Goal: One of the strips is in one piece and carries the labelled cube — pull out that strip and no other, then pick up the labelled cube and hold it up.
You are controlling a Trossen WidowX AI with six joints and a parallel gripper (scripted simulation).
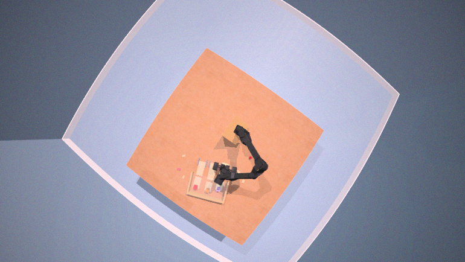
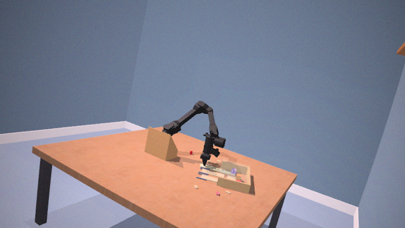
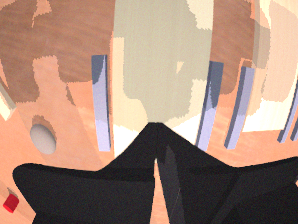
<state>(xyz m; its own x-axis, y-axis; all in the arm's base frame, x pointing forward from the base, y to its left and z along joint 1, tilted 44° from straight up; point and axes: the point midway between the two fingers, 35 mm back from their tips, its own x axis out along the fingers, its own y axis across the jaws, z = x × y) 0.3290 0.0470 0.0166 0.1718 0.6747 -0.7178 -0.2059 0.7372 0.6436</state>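
My gripper tip is now 90 mm short of the one-piece strip and 20 mm to the right of it. From my gripper tip the other things lie so: pink bit 210 mm ahead, 340 mm to the right; red piece 160 mm behind, 160 mm to the left, 10 mm above; purple cube marked n 200 mm ahead, 40 mm to the left, 10 mm above.
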